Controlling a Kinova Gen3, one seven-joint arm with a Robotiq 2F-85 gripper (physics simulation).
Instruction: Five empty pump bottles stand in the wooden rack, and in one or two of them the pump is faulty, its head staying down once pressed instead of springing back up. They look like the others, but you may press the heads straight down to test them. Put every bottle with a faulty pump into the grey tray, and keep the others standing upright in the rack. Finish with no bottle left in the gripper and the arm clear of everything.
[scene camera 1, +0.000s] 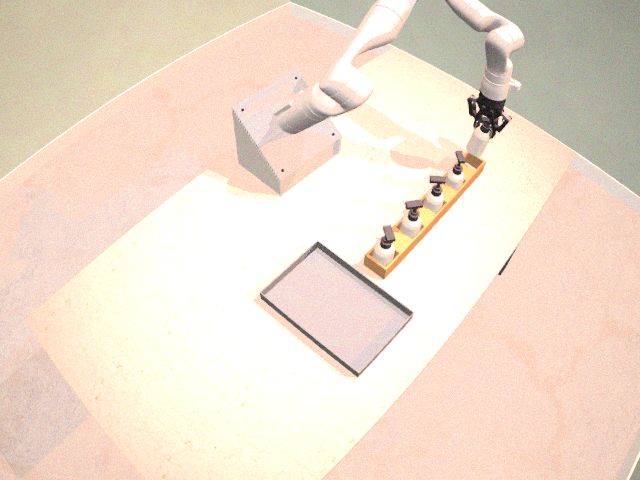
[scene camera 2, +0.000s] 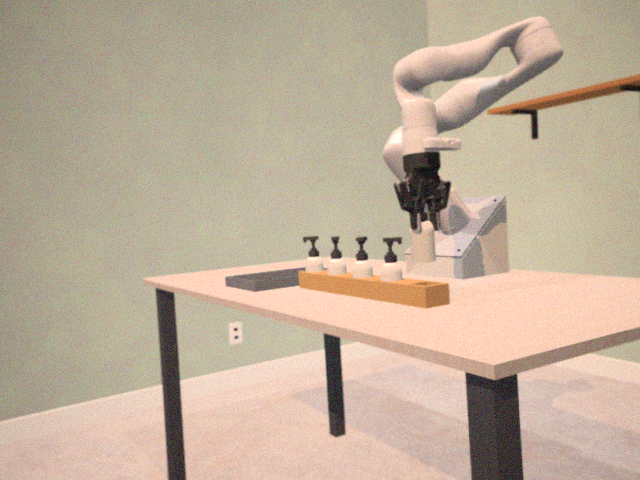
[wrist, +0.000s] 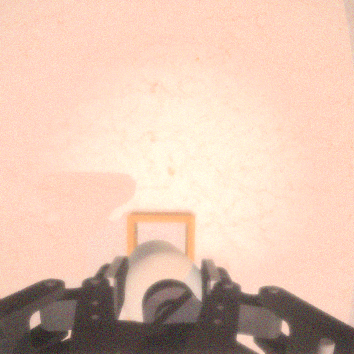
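Where they show: gripper, between the fingertips: (scene camera 1: 483, 133) (scene camera 2: 426, 231) (wrist: 163, 272); arm's base, origin of its link: (scene camera 1: 291, 118) (scene camera 2: 456, 224).
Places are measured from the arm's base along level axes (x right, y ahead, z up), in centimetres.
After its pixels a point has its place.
Note:
My gripper (scene camera 1: 485, 131) {x -22.0, y 49.1, z 0.9 cm} (scene camera 2: 424, 225) {x -22.0, y 49.1, z 0.9 cm} (wrist: 163, 272) {x -22.0, y 49.1, z 0.9 cm} is shut on a white pump bottle (scene camera 1: 478, 142) {x -18.3, y 48.7, z 0.1 cm} (scene camera 2: 423, 244) {x -22.2, y 50.6, z -1.7 cm} (wrist: 157, 255) {x -23.3, y 49.1, z 1.6 cm} and holds it roughly upright above the rack's far end. Its dark collar shows in the wrist view; its pump head is mostly hidden between the fingers. The wooden rack (scene camera 1: 424, 233) {x 9.3, y 44.4, z -12.5 cm} (scene camera 2: 361, 293) {x -2.2, y 47.2, z -13.4 cm} (wrist: 161, 217) {x -24.0, y 49.3, z -10.0 cm} has an open slot at that end. Four other white bottles with dark pumps stand upright in it: one (scene camera 1: 455, 178) {x -8.1, y 46.2, z -6.8 cm} (scene camera 2: 391, 271) {x -11.7, y 47.8, z -7.9 cm}, a second (scene camera 1: 434, 199) {x 2.3, y 43.5, z -6.7 cm} (scene camera 2: 362, 268) {x -1.1, y 45.1, z -7.8 cm}, a third (scene camera 1: 411, 224) {x 12.9, y 41.0, z -6.6 cm} (scene camera 2: 337, 266) {x 9.3, y 42.4, z -7.9 cm} and a fourth (scene camera 1: 384, 252) {x 23.6, y 38.4, z -6.6 cm} (scene camera 2: 314, 264) {x 20.1, y 39.6, z -8.0 cm}. Their heads stand up. The grey tray (scene camera 1: 336, 304) {x 37.2, y 33.2, z -14.3 cm} (scene camera 2: 266, 280) {x 31.3, y 47.2, z -11.8 cm} is empty.
The tray lies close to the rack's near end in scene camera 1. The robot's grey base block (scene camera 1: 258, 149) {x 13.0, y -2.4, z -2.0 cm} (scene camera 2: 485, 232) {x -10.4, y 2.6, z -2.5 cm} stands on the table (scene camera 1: 170, 372) {x 71.9, y 8.6, z -14.5 cm} (scene camera 2: 516, 310) {x -39.4, y 46.5, z -14.5 cm} beside the rack. A wooden wall shelf (scene camera 2: 568, 96) shows at the right in scene camera 2.

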